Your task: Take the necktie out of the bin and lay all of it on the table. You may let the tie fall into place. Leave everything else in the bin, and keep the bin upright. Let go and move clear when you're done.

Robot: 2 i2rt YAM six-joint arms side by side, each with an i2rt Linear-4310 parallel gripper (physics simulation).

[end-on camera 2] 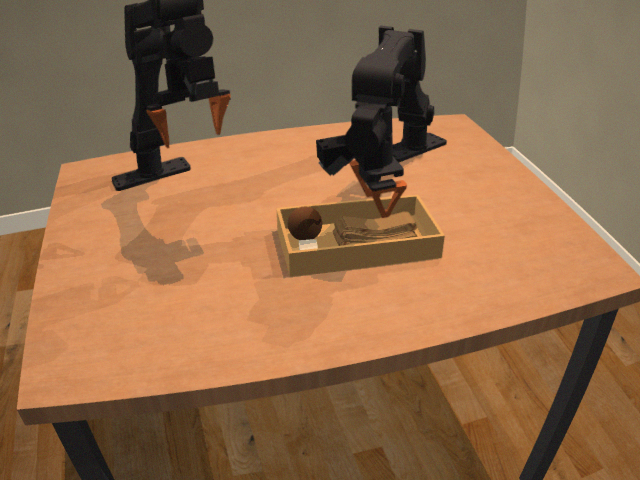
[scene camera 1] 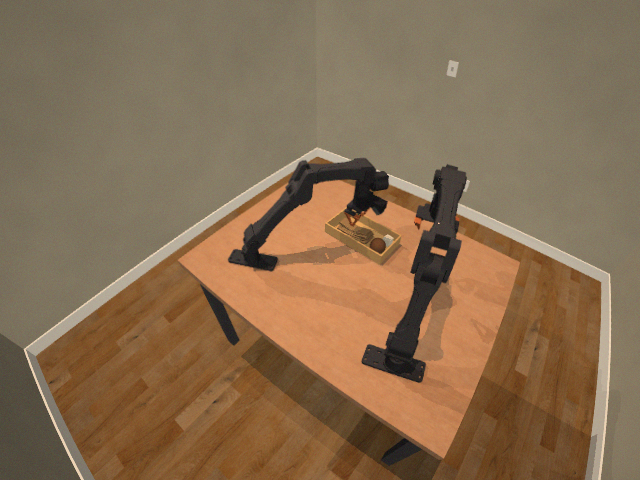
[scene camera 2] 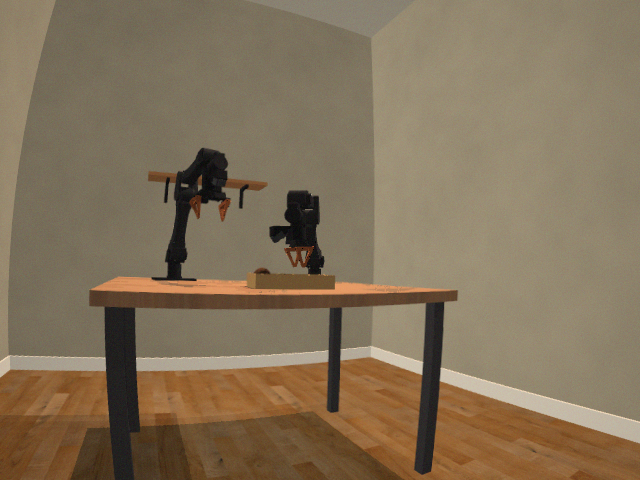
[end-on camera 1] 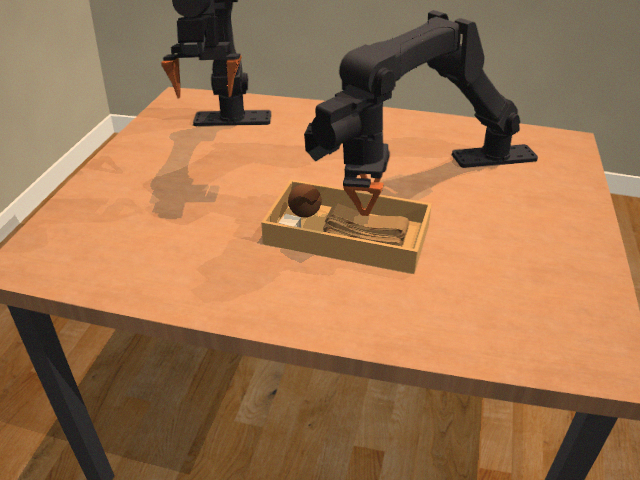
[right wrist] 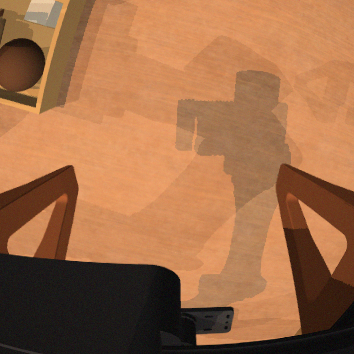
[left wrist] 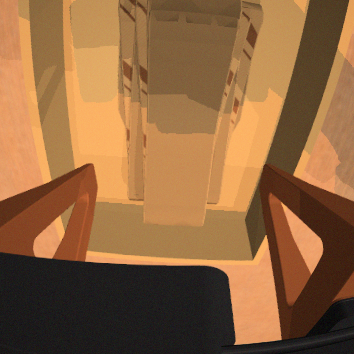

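The folded tan necktie (scene camera 1: 363, 235) (end-on camera 1: 369, 228) (end-on camera 2: 377, 232) (left wrist: 179, 170), with dark red marks on its folds, lies inside the upright yellow bin (scene camera 1: 356, 245) (scene camera 2: 294, 281) (end-on camera 1: 341, 251) (end-on camera 2: 367, 259) (left wrist: 170, 242). My left gripper (left wrist: 178, 174) is open. It points down over the bin, low above the tie, and its fingertips stand apart on either side of the tie in the left wrist view. My right gripper (scene camera 2: 210, 219) (end-on camera 1: 205, 97) (end-on camera 2: 192, 140) (right wrist: 176, 175) is open and empty, high above the table away from the bin.
A brown ball (scene camera 1: 377, 244) (end-on camera 1: 304, 200) (end-on camera 2: 304, 223) (right wrist: 21, 65) and a white block (end-on camera 1: 290, 221) (end-on camera 2: 308, 244) (right wrist: 44, 12) are in the bin at the end away from the tie. The bin stands on the wooden table (end-on camera 1: 206, 268).
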